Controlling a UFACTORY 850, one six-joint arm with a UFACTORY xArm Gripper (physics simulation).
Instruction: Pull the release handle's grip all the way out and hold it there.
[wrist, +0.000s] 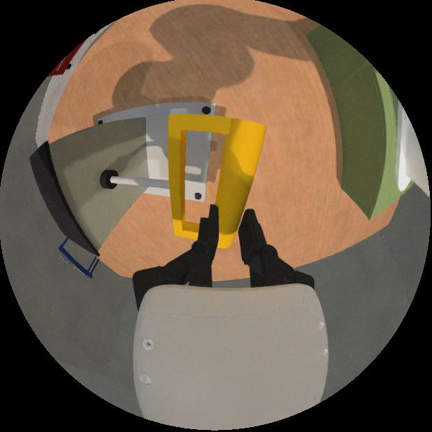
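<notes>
The release handle's yellow grip (242, 160) is a loop with a thick rounded bar on its right side. A pale rod (142, 182) joins the loop's left side to a black collar (108, 179) on the beige housing (80, 155). A length of rod shows between collar and grip. The housing stands by a grey mounting plate (160, 135). My gripper (228, 218) is shut on the lower end of the thick bar, with one black finger on each side. The left finger reaches into the loop's opening beside the bar; the finger contact surfaces are partly hidden.
A large green block-like object (357, 125) stands at the right. A red and white object (65, 62) shows at the upper left edge. A blue handle (75, 262) sticks out at the lower left, by the housing's dark edge. The wooden table (290, 150) ends below the grip.
</notes>
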